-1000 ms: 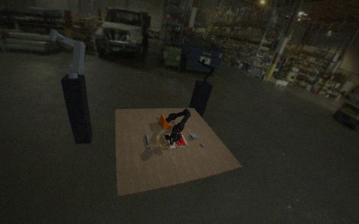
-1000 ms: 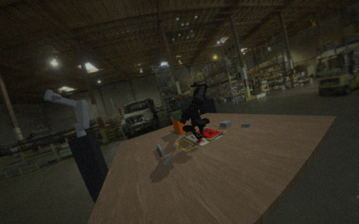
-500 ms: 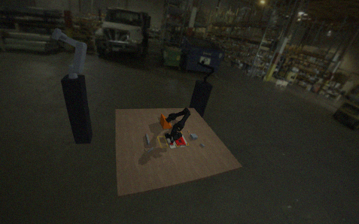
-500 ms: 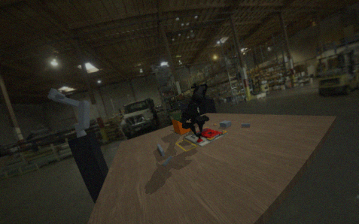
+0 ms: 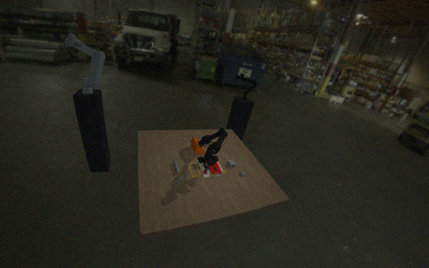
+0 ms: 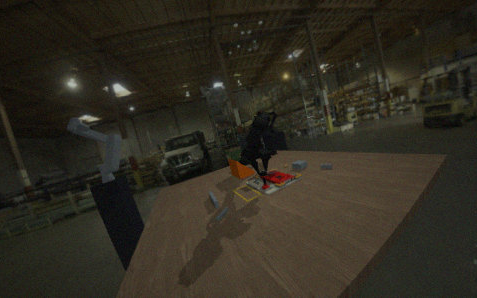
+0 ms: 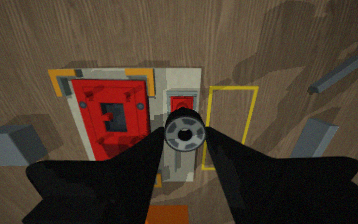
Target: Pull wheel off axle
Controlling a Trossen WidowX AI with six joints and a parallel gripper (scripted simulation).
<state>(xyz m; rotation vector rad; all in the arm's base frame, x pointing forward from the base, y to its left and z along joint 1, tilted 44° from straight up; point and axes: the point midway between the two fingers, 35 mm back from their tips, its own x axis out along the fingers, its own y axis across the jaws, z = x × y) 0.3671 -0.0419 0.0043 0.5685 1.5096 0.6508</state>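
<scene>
Now: the upright axle 6 cm below my gripper tip. Also, from my gripper tip: wheel (right at my gripper tip).
</scene>
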